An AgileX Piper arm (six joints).
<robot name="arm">
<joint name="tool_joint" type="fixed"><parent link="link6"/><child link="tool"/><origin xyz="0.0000 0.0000 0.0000" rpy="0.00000 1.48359 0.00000"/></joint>
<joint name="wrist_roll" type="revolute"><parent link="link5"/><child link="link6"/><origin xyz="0.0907 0.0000 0.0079"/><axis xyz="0.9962 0 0.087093"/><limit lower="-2.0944" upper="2.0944"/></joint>
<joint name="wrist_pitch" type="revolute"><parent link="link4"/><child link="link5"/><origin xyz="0.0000 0.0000 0.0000"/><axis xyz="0 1 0"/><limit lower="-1.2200" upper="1.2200"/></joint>
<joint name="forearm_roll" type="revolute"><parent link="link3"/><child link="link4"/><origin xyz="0.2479 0.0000 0.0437"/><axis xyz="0.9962 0 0.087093"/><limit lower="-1.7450" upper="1.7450"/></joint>
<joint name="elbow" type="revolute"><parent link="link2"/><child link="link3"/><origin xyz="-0.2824 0.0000 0.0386"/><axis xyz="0 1 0"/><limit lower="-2.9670" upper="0.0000"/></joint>
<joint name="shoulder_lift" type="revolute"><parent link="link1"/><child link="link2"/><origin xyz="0.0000 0.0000 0.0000"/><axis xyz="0 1 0"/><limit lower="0.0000" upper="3.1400"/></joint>
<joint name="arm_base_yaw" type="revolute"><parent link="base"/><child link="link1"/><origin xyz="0.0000 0.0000 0.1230"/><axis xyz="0 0 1"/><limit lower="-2.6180" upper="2.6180"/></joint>
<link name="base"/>
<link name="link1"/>
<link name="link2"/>
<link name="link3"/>
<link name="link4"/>
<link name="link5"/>
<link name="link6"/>
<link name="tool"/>
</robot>
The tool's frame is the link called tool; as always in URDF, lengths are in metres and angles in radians.
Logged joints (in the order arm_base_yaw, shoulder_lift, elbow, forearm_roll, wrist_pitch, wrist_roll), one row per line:
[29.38, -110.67, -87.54, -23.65, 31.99, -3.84]
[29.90, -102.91, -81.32, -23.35, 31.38, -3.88]
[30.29, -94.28, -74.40, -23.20, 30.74, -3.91]
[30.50, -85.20, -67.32, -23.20, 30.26, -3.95]
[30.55, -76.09, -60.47, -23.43, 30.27, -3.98]
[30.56, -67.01, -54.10, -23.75, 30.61, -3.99]
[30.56, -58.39, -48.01, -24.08, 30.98, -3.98]
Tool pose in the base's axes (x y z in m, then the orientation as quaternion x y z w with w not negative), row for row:
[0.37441, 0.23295, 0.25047, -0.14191, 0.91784, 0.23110, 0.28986]
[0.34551, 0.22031, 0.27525, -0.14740, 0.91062, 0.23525, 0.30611]
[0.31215, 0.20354, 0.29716, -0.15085, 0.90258, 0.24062, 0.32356]
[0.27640, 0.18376, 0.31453, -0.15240, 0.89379, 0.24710, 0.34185]
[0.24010, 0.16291, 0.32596, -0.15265, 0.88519, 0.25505, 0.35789]
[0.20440, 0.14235, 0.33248, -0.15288, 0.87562, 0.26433, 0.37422]
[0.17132, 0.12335, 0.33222, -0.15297, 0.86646, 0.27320, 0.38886]
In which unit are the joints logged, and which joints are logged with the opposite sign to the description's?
The joints are logged in degrees. Opposite sign: shoulder_lift, forearm_roll.
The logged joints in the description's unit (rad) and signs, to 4 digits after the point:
[0.5128, 1.9316, -1.5279, 0.4128, 0.5583, -0.0670]
[0.5219, 1.7961, -1.4193, 0.4075, 0.5477, -0.0677]
[0.5287, 1.6455, -1.2985, 0.4049, 0.5365, -0.0682]
[0.5323, 1.4870, -1.1750, 0.4049, 0.5281, -0.0689]
[0.5332, 1.3280, -1.0554, 0.4089, 0.5283, -0.0695]
[0.5334, 1.1695, -0.9442, 0.4145, 0.5342, -0.0696]
[0.5334, 1.0191, -0.8379, 0.4203, 0.5407, -0.0695]

